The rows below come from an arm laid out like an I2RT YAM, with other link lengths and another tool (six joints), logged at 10 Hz.
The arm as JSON. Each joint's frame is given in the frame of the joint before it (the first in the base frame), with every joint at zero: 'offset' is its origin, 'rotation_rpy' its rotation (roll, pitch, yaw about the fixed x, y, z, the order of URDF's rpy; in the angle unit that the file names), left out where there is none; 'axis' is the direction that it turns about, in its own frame. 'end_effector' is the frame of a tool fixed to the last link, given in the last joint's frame.
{
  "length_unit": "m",
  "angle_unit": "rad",
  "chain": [
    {
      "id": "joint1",
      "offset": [
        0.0,
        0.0,
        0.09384
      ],
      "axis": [
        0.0,
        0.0,
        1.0
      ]
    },
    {
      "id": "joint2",
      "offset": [
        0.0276,
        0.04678,
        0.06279
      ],
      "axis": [
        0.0,
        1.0,
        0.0
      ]
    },
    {
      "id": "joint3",
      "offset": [
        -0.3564,
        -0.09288,
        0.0
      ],
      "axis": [
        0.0,
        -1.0,
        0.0
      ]
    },
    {
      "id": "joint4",
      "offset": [
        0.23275,
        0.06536,
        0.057
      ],
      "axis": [
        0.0,
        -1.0,
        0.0
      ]
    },
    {
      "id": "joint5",
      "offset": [
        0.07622,
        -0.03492,
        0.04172
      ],
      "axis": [
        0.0,
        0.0,
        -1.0
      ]
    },
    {
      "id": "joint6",
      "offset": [
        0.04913,
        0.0,
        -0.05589
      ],
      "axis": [
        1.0,
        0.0,
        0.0
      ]
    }
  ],
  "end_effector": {
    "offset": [
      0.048,
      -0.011,
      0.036
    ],
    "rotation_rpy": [
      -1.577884,
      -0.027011,
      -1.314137
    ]
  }
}
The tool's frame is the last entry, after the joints.
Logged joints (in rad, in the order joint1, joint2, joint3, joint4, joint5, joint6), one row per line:
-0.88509 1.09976 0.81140 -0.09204 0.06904 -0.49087
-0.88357 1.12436 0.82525 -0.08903 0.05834 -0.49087
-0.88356 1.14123 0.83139 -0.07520 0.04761 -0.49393
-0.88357 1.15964 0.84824 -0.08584 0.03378 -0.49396
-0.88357 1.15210 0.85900 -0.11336 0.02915 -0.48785
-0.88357 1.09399 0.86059 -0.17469 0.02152 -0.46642
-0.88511 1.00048 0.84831 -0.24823 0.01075 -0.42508
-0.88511 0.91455 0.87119 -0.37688 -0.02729 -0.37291
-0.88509 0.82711 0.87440 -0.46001 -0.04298 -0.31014
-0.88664 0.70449 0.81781 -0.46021 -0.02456 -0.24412
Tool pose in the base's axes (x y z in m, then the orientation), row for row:
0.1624 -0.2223 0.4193 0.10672 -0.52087 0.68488 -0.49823
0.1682 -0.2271 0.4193 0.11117 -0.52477 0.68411 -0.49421
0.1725 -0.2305 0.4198 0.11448 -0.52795 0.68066 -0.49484
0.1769 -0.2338 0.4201 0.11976 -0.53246 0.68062 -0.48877
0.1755 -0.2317 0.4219 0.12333 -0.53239 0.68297 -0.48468
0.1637 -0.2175 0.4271 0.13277 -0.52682 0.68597 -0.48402
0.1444 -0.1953 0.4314 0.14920 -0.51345 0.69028 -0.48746
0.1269 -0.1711 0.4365 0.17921 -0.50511 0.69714 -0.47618
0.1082 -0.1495 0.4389 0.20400 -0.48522 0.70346 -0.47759
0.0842 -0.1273 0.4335 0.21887 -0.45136 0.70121 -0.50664
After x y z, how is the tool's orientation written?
As a quaternion, w x y z.
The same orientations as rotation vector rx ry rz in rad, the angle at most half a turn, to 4 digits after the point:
-1.5337 2.0167 -1.4671
-1.5413 2.0092 -1.4515
-1.5476 1.9953 -1.4506
-1.5561 1.9891 -1.4284
-1.5527 1.9919 -1.4136
-1.5283 1.9900 -1.4041
-1.4758 1.9840 -1.4011
-1.4279 1.9708 -1.3462
-1.3535 1.9622 -1.3322
-1.2491 1.9405 -1.4021

